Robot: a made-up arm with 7 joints.
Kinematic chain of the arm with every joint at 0, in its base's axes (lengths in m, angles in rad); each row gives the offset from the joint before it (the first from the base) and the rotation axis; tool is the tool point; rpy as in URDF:
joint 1: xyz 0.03 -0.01 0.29 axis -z
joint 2: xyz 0 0.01 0.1 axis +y
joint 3: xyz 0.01 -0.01 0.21 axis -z
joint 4: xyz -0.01 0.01 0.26 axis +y
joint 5: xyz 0.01 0 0.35 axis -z
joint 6: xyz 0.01 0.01 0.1 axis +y
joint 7: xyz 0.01 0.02 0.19 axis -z
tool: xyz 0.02 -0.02 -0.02 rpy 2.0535 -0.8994 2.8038
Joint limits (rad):
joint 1: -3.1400..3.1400
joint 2: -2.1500..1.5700
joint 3: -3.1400..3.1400
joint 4: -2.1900..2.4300
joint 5: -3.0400..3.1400
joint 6: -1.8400..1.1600
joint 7: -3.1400..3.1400
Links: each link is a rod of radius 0.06 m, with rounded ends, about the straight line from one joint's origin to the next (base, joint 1, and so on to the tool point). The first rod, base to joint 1, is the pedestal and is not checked.
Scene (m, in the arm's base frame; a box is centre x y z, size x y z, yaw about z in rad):
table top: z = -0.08
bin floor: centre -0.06 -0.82 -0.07 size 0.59 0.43 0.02 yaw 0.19
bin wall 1: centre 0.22 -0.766 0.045 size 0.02 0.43 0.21 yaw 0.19
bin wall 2: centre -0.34 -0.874 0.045 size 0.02 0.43 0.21 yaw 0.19
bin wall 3: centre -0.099 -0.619 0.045 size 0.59 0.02 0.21 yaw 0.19
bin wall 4: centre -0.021 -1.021 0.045 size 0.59 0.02 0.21 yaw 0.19
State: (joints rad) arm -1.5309 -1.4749 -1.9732 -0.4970 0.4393 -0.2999 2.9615
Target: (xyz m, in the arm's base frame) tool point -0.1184 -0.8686 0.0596
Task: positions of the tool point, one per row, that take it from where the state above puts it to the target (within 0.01 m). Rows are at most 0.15 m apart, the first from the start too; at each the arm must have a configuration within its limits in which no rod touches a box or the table.
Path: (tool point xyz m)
1: 0.2331 -1.0556 0.5416
2: 0.1504 -1.0754 0.5220
3: 0.0683 -1.0659 0.4908
4: -0.0072 -1.0274 0.4487
5: -0.0709 -0.9610 0.3977
6: -0.1184 -0.8686 0.3419
7: -0.1156 -0.8821 0.2046
8: -0.1183 -0.8686 0.0596

